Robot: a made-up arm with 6 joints.
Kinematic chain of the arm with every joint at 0, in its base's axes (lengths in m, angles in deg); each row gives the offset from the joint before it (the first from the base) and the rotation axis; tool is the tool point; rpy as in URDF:
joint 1: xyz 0 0 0.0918 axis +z
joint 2: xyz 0 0 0 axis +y
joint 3: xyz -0.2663 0 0.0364 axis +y
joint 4: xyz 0.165 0 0.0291 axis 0.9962 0 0.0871
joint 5: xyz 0 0 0 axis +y
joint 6: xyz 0.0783 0 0.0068 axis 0.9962 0 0.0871
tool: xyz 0 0 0 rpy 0 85 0
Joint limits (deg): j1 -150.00..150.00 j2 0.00..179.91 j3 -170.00..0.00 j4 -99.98..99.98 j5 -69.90..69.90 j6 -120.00..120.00
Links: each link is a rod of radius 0.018 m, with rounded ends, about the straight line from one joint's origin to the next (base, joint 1, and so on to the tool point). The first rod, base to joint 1, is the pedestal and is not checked.
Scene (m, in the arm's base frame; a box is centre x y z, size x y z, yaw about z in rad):
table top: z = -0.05
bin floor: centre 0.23 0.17 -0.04 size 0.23 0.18 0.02 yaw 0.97
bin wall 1: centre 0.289 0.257 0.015 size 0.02 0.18 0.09 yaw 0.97
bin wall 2: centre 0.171 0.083 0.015 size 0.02 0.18 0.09 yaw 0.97
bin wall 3: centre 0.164 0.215 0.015 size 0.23 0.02 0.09 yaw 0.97
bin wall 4: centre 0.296 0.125 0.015 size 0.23 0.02 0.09 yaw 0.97
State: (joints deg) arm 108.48 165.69 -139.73 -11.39 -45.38 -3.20
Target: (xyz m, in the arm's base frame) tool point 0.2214 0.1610 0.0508
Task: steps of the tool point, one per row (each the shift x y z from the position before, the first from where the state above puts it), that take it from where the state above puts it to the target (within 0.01 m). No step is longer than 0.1 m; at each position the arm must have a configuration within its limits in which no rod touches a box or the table.
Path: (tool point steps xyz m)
1: 0.0903 0.0152 0.0067
2: 0.0899 -0.0104 0.0056
3: 0.0814 -0.0348 0.0043
4: 0.0662 -0.0552 0.0030
5: 0.0452 -0.0698 0.0018
6: 0.0212 -0.0773 0.0006
7: -0.0041 -0.0768 -0.0006
8: 0.0023 0.0016 -0.0391
9: -0.0023 -0.0016 -0.0392

